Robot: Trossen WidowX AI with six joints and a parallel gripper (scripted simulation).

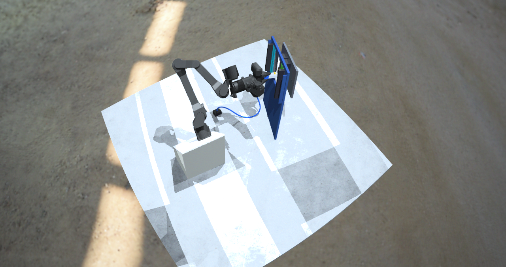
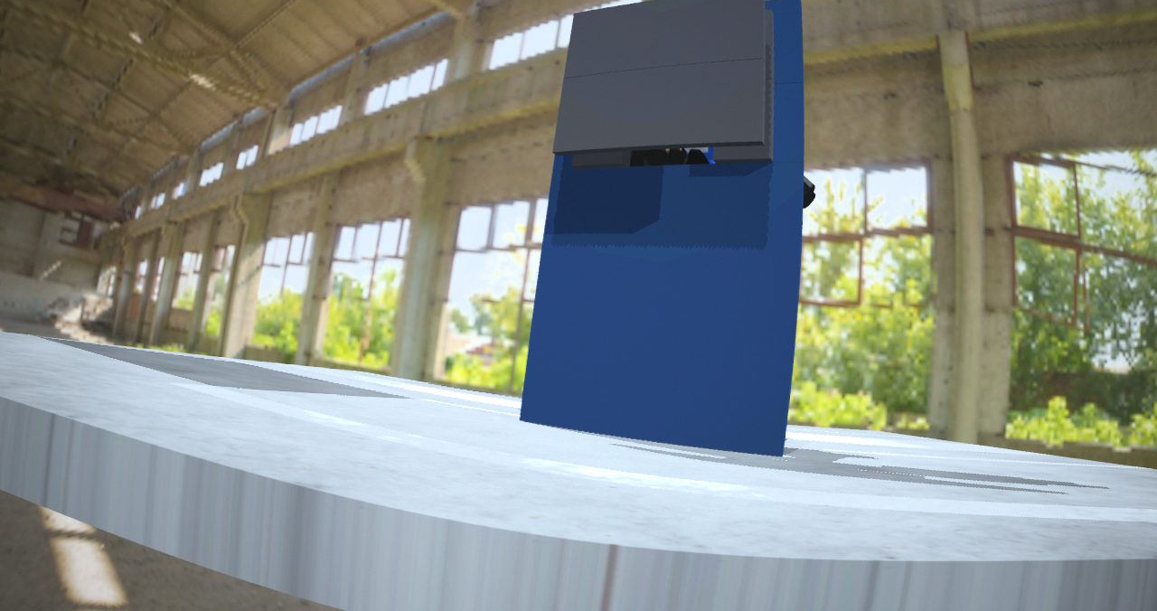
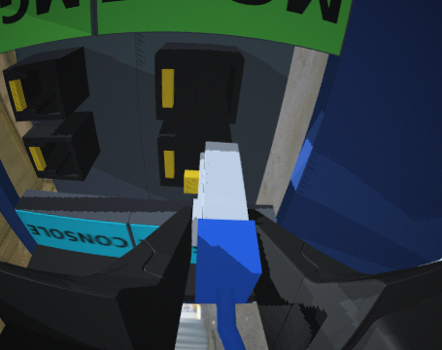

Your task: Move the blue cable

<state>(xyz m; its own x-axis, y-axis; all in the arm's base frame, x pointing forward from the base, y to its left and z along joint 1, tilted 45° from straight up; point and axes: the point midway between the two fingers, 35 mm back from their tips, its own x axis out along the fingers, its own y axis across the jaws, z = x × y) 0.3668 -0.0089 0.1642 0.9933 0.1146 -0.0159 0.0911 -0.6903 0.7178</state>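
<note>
Right now my gripper tip is right at the blue cable plug. Also, from my gripper tip: black block (230 mm behind, 120 mm to the left, 310 mm below).
</note>
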